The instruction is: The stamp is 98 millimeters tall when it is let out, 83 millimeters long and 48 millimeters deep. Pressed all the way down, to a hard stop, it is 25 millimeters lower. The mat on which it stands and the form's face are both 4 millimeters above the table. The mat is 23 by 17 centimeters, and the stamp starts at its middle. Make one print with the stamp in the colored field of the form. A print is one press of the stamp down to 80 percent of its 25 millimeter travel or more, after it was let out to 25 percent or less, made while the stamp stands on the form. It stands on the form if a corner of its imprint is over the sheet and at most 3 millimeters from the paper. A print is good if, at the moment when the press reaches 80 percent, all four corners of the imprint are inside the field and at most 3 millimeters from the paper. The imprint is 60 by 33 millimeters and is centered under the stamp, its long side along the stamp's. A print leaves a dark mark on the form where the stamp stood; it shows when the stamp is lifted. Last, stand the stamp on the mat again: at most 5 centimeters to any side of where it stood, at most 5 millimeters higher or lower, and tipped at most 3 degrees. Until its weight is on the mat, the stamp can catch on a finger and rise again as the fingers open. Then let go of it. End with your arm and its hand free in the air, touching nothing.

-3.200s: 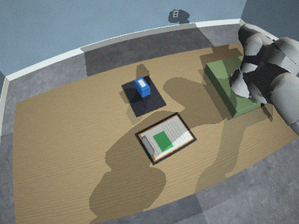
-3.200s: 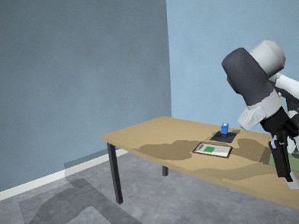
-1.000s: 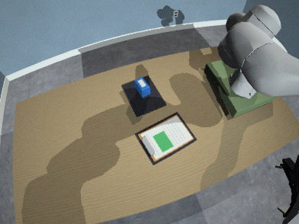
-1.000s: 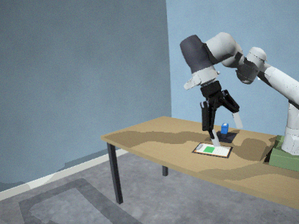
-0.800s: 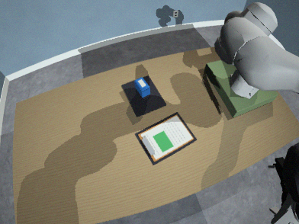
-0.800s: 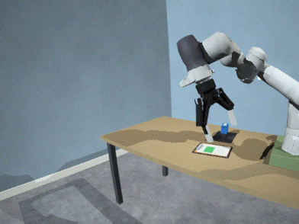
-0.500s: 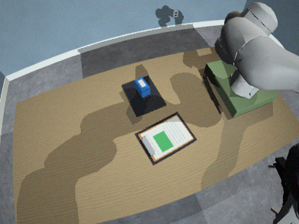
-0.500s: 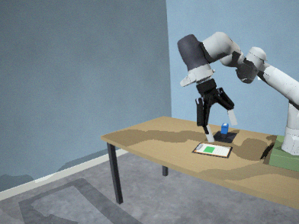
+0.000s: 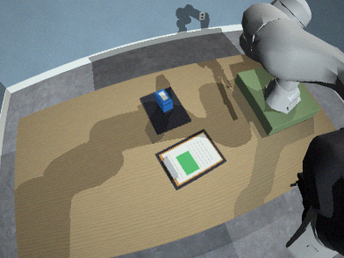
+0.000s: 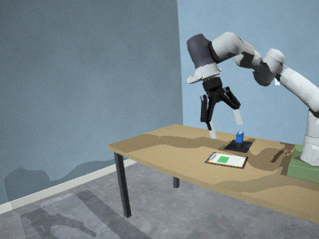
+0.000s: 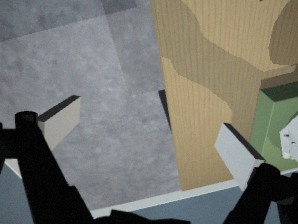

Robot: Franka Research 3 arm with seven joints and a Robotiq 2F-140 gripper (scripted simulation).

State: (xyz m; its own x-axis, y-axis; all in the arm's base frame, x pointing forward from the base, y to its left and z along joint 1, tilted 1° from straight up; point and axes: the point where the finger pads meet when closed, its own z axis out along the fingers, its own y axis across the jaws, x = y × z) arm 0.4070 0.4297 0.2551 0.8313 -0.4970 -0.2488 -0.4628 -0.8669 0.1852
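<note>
Now: the blue stamp 660 mm to the right of my hand, 260 mm below it and 100 mm ahead of it. The rest, counted from my hand: mat: 660 mm to the right, 310 mm below, 100 mm ahead; form: 380 mm to the right, 310 mm below, 120 mm ahead.
</note>
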